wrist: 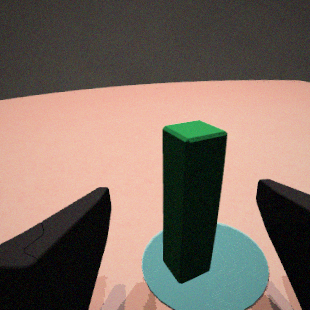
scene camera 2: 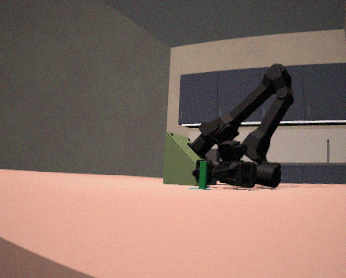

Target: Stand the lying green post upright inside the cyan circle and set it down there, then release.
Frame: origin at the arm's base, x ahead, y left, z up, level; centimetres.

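Where they show: gripper, fingertip midpoint: (wrist: 184, 193) (scene camera 2: 202, 173); arm's base, link origin: (scene camera 2: 196, 151).
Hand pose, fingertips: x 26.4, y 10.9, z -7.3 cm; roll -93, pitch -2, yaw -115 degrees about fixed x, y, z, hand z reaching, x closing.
Observation:
Things, the pixels of their centre, and the offset from my fingertips. "*": a spot on its surface instead. Level surfaces: height alone.
- green post, body centre: (wrist: 189, 209) (scene camera 2: 203, 175) dx -0.6, dy +0.1, dz -0.3 cm
- cyan circle, surface spot: (wrist: 240, 265) * dx -1.9, dy -2.1, dz -3.5 cm
- pink table top, surface height: dz -3.6 cm
The green post (scene camera 2: 203, 175) (wrist: 192, 200) stands upright, with its bright top face showing in the wrist view. Its foot is on the cyan circle (wrist: 240, 265), within the edge, towards the upper left part of the disc in the wrist view. In scene camera 2 the circle is a thin line at the post's foot. My gripper (scene camera 2: 204, 172) (wrist: 184, 193) is open. Its two dark fingers stand wide apart, one on each side of the post, with a gap to it on both sides. The near edge of the circle is cut off at the bottom of the wrist view.
A green block with a sloping face (scene camera 2: 177, 162) stands behind the post and the gripper in scene camera 2. The pink table top (scene camera 2: 150, 225) (wrist: 75, 145) stretches around the circle. Grey walls and dark blue cabinets (scene camera 2: 200, 100) are in the background.

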